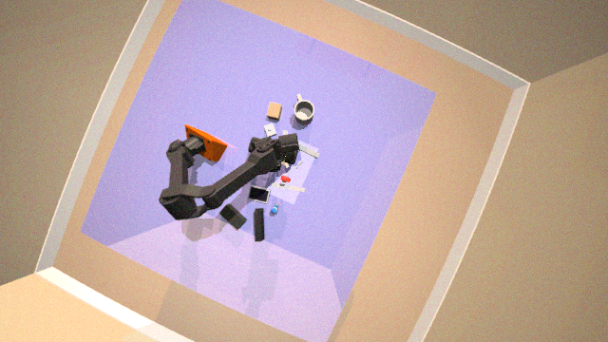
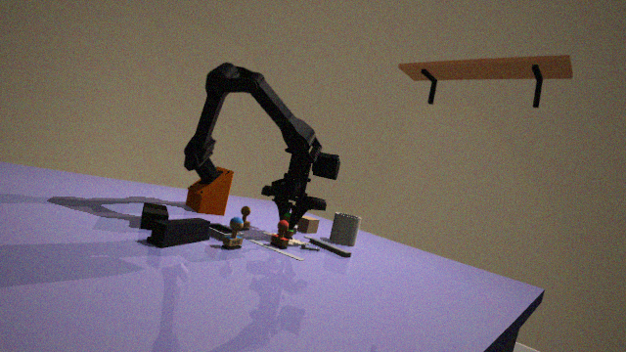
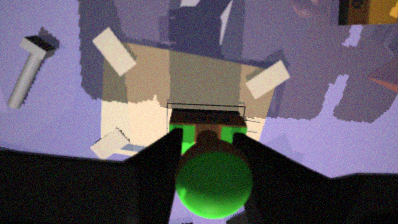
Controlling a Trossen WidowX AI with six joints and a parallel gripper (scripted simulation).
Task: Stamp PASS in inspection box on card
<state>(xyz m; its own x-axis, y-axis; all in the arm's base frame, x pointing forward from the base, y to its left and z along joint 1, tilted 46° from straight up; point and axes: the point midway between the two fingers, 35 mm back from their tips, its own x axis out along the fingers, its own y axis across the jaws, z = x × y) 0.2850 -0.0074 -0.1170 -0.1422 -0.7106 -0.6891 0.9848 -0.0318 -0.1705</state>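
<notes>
Now: gripper tip right at the green stamp. Also, from my gripper tip: bolt: 100 mm ahead, 20 mm to the right, 20 mm below; card: 10 mm ahead, 30 mm below; orange-knobbed stamp: 70 mm behind, 90 mm to the right, 10 mm below.
</notes>
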